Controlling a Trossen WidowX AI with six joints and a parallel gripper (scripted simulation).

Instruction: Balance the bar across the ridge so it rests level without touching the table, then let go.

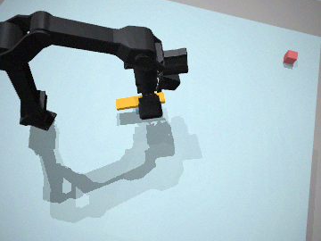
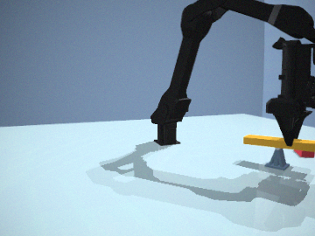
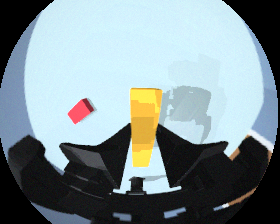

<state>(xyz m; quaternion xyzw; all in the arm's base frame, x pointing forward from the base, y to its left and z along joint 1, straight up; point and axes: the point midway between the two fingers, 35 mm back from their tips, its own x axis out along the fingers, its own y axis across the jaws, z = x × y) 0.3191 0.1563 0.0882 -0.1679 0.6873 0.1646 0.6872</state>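
My gripper tip is now 2 cm past the orange bar and 1 cm to the left of it. Round my gripper tip: ridge (2 cm behind, 1 cm to the right, 1 cm below); flat red block (6 cm behind, 13 cm to the left, 5 cm below); small red cube (42 cm ahead, 34 cm to the left, 4 cm below).
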